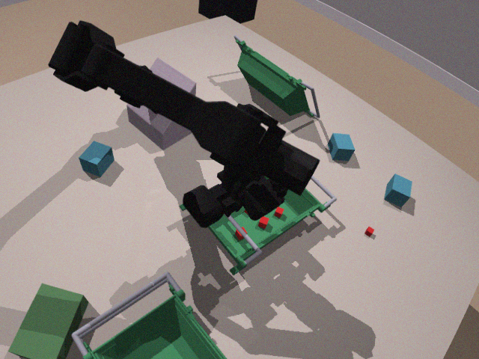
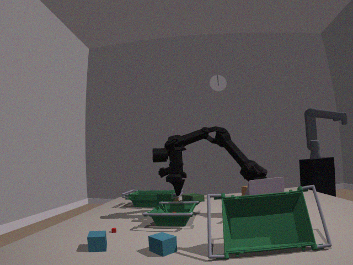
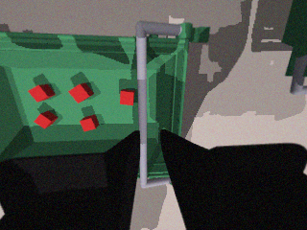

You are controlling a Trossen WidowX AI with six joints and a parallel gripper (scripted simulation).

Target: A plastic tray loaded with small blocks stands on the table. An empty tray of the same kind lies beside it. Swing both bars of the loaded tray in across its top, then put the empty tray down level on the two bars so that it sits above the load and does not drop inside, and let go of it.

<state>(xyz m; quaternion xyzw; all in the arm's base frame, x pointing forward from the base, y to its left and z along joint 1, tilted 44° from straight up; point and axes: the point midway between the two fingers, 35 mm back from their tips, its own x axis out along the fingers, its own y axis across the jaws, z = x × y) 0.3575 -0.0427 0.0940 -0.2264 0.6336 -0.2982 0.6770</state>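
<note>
The green tray lies 450 mm to the left of my gripper tip, 250 mm behind it and 20 mm below it. From my gripper tip the other things lie so: green box 360 mm to the right, 70 mm below, 70 mm behind; small red block 250 mm to the left, 220 mm ahead, 90 mm below.
</note>
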